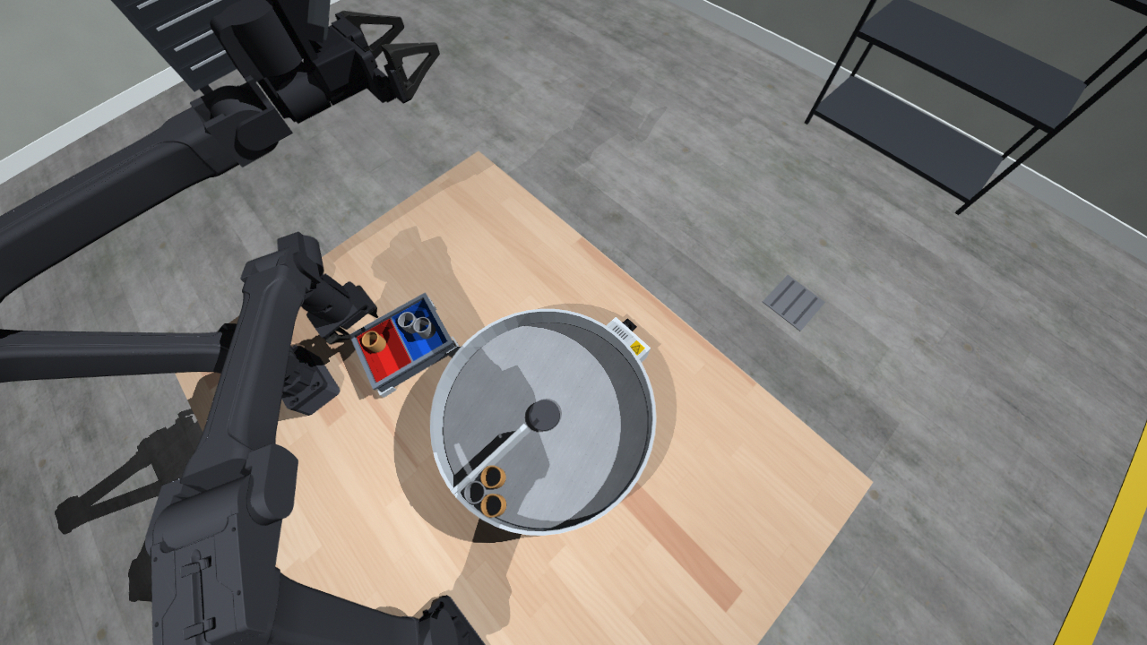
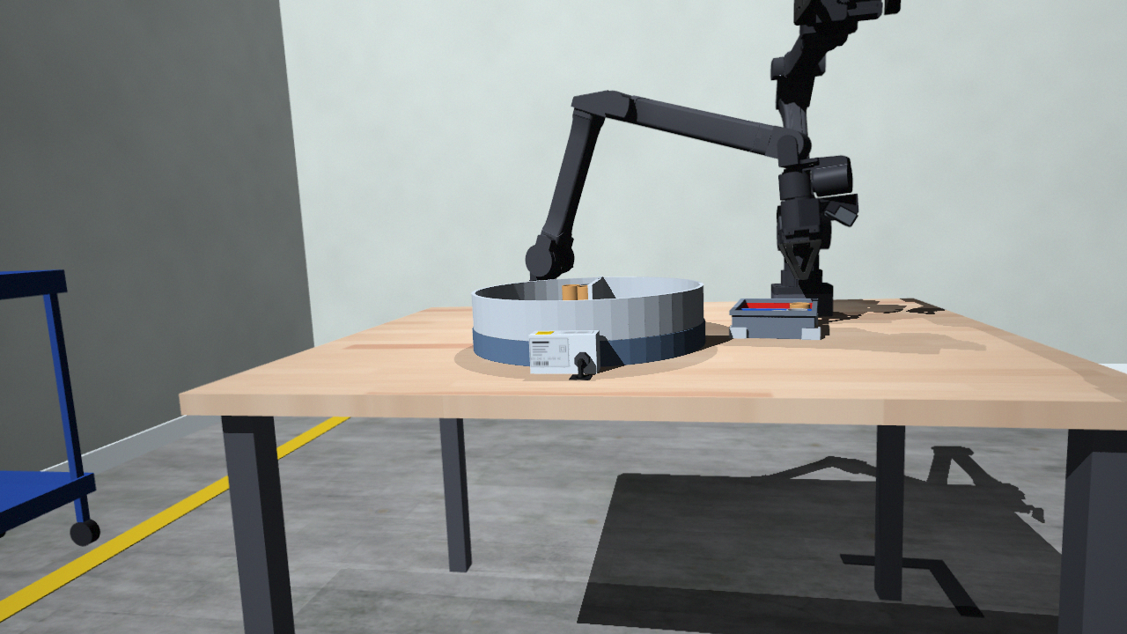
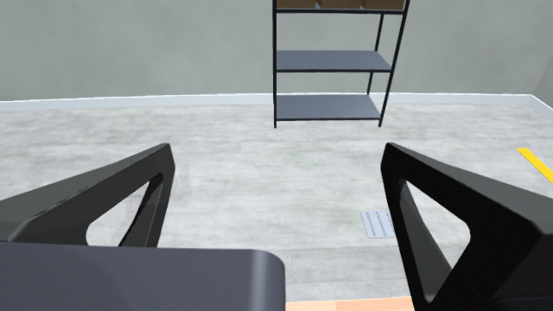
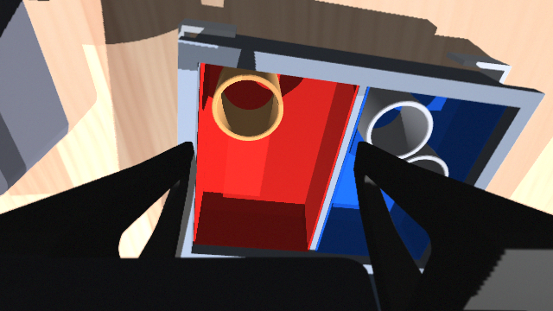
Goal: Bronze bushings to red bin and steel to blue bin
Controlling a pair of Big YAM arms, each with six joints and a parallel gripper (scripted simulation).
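Right now the grey tray is 8 cm below my right hand, 5 cm to the right of it and 4 cm ahead of it. The rest, counted from my right hand: red bin (9 cm below, 4 cm to the right); blue bin (9 cm below, 9 cm ahead, 5 cm to the right).
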